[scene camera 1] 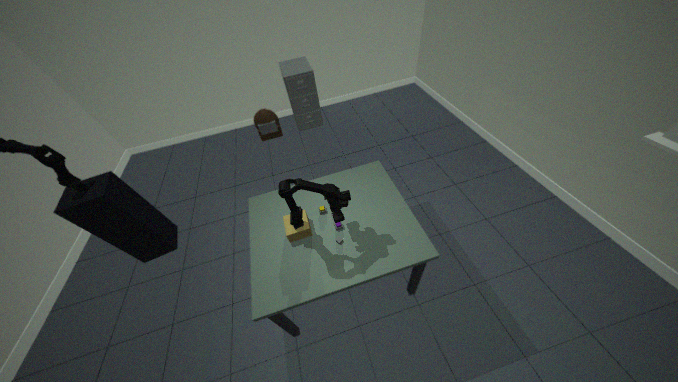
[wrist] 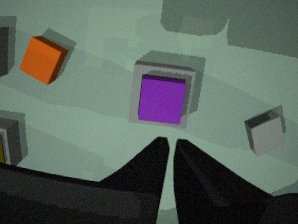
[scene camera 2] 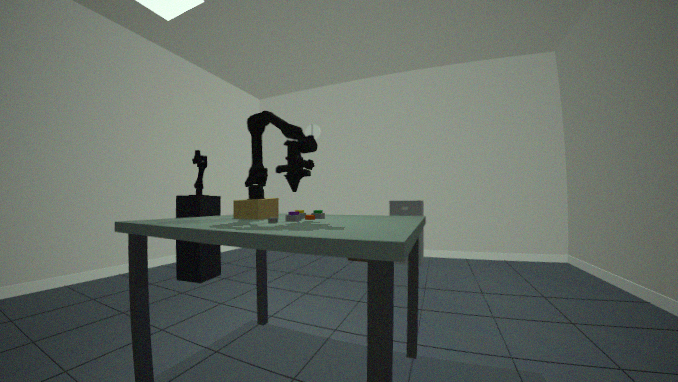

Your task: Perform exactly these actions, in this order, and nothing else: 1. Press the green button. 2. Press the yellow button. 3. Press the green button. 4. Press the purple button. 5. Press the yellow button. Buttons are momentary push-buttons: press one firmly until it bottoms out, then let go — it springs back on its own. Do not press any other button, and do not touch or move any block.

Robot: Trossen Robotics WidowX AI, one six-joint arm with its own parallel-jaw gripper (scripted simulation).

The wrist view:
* gripper: 170, 148
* small grey block: 264, 132
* orange block: 42, 59
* purple button: 161, 98
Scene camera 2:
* gripper: 294, 191
